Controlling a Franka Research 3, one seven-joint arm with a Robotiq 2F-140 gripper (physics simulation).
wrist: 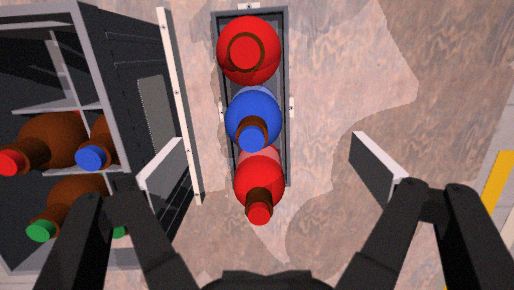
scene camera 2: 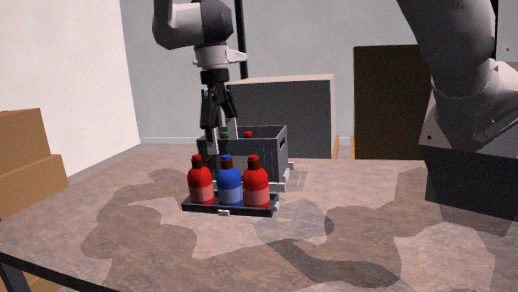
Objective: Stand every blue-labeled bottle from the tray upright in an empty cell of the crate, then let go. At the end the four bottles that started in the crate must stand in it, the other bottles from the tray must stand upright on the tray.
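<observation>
A blue-labeled bottle (scene camera 2: 229, 182) (wrist: 254, 112) stands upright in the middle of the tray (scene camera 2: 250, 211) (wrist: 287, 60). A red bottle (scene camera 2: 256, 185) (wrist: 247, 50) and another red bottle (scene camera 2: 200, 182) (wrist: 259, 182) stand upright on either side of it. The crate (scene camera 2: 245, 165) (wrist: 92, 60) holds brown bottles with a red cap (scene camera 2: 248, 134) (wrist: 11, 162), a blue cap (wrist: 91, 157), a green cap (scene camera 2: 224, 135) (wrist: 41, 230) and another green cap (wrist: 117, 232). Empty cells show toward its top in the wrist view. My gripper (scene camera 2: 223, 140) (wrist: 266, 149) is open and empty, above the level of the tray bottles.
The crate stands close beside the tray, with a white strip (wrist: 176, 92) along its base. One finger is near the crate's tray-side wall in the wrist view. Behind the crate is a large grey box (scene camera 2: 305, 115). Brown boxes (scene camera 2: 30, 170) stand at the left beyond the table (scene camera 2: 150, 220).
</observation>
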